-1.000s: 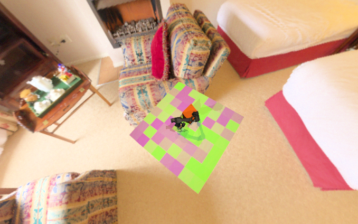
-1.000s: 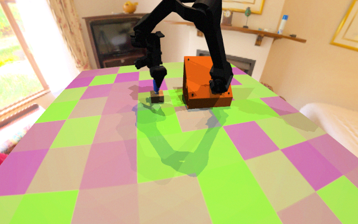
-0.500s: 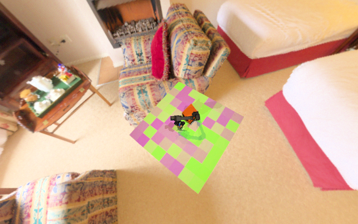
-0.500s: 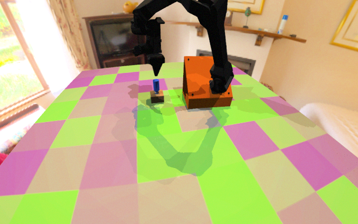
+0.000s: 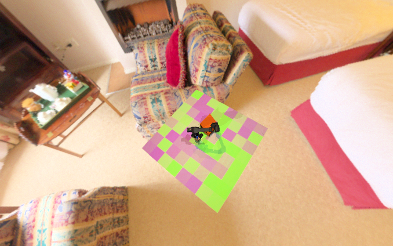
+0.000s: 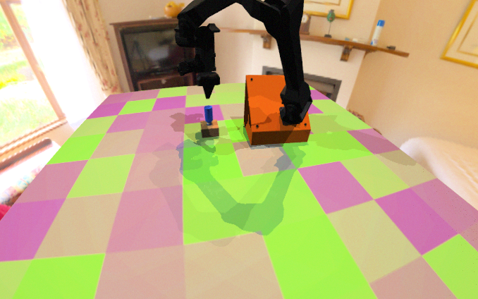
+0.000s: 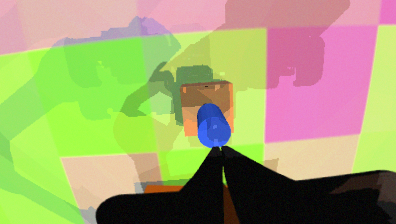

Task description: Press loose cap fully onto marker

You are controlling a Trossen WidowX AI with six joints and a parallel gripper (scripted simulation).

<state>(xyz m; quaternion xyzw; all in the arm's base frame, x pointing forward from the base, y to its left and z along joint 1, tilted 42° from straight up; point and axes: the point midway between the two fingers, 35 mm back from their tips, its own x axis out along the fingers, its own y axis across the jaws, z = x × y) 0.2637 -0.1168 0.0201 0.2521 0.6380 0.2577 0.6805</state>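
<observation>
The blue cap lies 60 mm below my gripper tip. From my gripper tip the other things lie so: brown holder block 120 mm below.
</observation>
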